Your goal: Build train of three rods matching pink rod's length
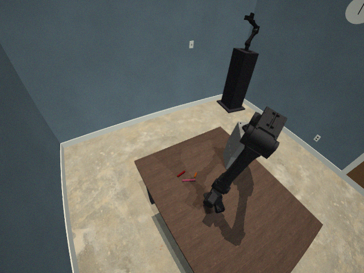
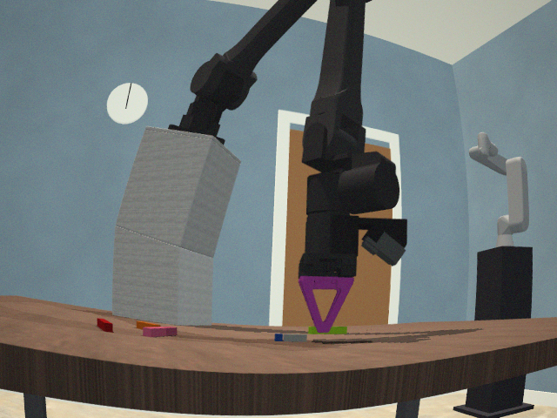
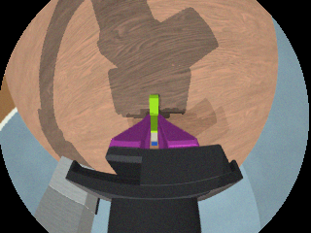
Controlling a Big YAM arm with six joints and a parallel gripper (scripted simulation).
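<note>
My gripper is now 40 mm to the left of the grey rod, 20 mm above it and 10 mm past it. From my hand the other things lie so: lime rod (10 mm to the left, 10 mm below); then blue rod (60 mm to the right, 20 mm below, 10 mm behind); then pink rod (210 mm to the right, 50 mm ahead, 20 mm below).
</note>
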